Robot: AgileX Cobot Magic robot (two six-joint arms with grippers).
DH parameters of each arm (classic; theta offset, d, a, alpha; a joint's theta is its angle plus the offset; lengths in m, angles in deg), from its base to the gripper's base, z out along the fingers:
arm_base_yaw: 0 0.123 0 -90
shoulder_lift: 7.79 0 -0.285 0
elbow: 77.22 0 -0.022 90
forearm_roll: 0 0.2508 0 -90
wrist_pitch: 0 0 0.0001 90
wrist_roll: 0 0.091 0 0
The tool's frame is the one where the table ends.
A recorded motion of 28 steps. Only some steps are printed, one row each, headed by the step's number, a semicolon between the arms.
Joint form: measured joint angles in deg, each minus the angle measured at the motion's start. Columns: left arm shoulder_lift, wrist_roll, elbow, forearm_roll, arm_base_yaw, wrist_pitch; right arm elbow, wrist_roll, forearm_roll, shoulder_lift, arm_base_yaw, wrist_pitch.
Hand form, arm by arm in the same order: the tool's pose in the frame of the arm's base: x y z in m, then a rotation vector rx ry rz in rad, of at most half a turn. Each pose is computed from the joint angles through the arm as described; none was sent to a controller.
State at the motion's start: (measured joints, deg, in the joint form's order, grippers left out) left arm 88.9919 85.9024 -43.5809 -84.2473 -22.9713 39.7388; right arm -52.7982 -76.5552 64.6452 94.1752 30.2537 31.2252
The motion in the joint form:
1: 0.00 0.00 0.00 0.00 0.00 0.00; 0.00 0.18 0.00 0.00 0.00 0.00
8: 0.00 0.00 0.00 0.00 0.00 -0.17; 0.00 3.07 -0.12 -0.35 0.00 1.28
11: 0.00 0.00 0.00 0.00 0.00 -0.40; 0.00 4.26 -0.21 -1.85 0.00 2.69
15: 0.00 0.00 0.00 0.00 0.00 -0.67; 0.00 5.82 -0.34 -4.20 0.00 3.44
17: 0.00 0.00 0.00 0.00 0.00 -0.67; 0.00 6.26 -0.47 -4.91 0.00 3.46
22: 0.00 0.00 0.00 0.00 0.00 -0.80; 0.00 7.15 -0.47 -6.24 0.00 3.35
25: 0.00 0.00 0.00 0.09 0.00 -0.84; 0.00 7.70 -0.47 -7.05 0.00 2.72
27: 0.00 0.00 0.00 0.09 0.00 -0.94; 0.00 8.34 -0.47 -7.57 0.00 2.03
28: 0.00 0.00 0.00 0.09 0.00 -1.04; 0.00 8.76 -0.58 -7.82 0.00 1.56
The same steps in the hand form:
1: 0.2428 -0.1659 0.2104 0.8590 2.1707 -0.9791; 0.2589 0.2005 0.2083 -1.1431 2.1633 0.7131
8: 0.2430 -0.1657 0.2103 0.8575 2.1714 -0.9757; 0.2565 0.2008 0.2103 -1.1079 2.1946 0.7555
11: 0.2433 -0.1656 0.2101 0.8554 2.1724 -0.9711; 0.2523 0.2003 0.2186 -1.1016 2.1846 0.7854
15: 0.2437 -0.1653 0.2100 0.8530 2.1736 -0.9657; 0.2475 0.1985 0.2315 -1.0813 2.1627 0.8043
17: 0.2437 -0.1653 0.2100 0.8530 2.1736 -0.9657; 0.2463 0.1977 0.2353 -1.0751 2.1552 0.8051
22: 0.2438 -0.1652 0.2099 0.8518 2.1742 -0.9631; 0.2441 0.1963 0.2426 -1.0562 2.1418 0.8080
25: 0.2438 -0.1652 0.2098 0.8533 2.1744 -0.9614; 0.2436 0.1951 0.2470 -1.0378 2.1325 0.8009
27: 0.2439 -0.1651 0.2098 0.8524 2.1749 -0.9594; 0.2437 0.1942 0.2498 -1.0174 2.1292 0.7942
28: 0.2441 -0.1650 0.2097 0.8515 2.1753 -0.9574; 0.2439 0.1936 0.2511 -1.0060 2.1282 0.7883

